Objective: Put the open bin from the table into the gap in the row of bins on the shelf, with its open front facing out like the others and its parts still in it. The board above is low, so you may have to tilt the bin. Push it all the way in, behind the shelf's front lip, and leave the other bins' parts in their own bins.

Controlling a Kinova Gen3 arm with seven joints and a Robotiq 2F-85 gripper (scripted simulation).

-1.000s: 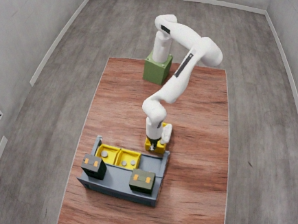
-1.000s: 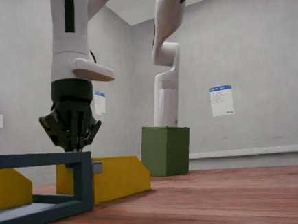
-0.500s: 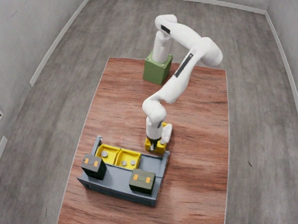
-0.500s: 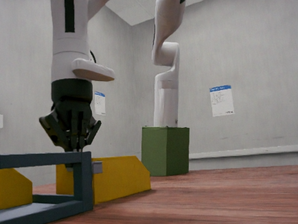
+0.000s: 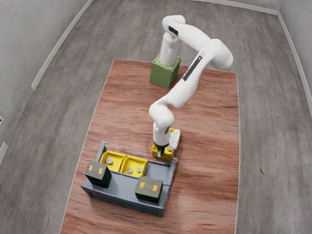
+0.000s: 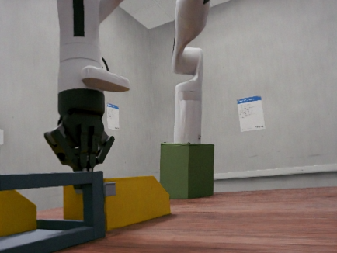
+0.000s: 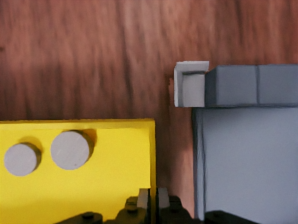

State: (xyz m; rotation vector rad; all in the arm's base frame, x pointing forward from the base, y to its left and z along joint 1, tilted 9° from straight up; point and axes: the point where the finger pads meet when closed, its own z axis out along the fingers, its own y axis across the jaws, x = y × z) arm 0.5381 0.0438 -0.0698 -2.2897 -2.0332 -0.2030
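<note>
Right now the grey disc part is 60 mm behind my hand, 30 mm to the left of it and 60 mm below it. Round my hand: grey shelf (140 mm ahead, 130 mm to the right, 10 mm below).
</note>
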